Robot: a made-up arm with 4 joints.
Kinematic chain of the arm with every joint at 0, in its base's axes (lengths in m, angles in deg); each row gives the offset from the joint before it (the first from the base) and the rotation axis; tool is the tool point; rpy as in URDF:
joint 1: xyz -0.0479 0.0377 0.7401 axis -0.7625 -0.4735 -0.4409
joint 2: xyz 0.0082 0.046 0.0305 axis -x
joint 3: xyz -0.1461 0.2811 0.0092 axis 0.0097 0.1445 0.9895
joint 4: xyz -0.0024 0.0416 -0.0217 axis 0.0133 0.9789 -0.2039
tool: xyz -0.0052 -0.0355 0.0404 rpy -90 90 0
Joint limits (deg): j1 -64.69..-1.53 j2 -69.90..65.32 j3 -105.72..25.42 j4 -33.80..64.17
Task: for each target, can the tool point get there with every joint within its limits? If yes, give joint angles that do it. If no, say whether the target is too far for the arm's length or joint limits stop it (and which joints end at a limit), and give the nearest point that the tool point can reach.
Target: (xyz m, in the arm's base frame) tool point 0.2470 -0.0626 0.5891
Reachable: no: joint limits stop it (at a limit: joint 1, joint 2, joint 4) | nearest point 0.0152 -0.1303 1.0208 | short by 0.495 m
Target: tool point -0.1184 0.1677 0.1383
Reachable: no: too far | nearest point -0.1855 0.2302 0.5042 | short by 0.377 m
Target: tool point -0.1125 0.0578 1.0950
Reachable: yes | joints -42.67 -43.19 -51.38 23.50
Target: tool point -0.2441 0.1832 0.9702
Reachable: yes | joints -57.76 21.80 -90.45 43.26
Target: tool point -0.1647 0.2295 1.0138
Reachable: yes | joints -7.02 -46.30 -22.14 46.90
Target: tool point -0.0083 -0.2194 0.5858
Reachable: no: joint limits stop it (at a limit: joint 1, joint 2) | nearest point 0.0006 -0.1382 1.0176 | short by 0.439 m
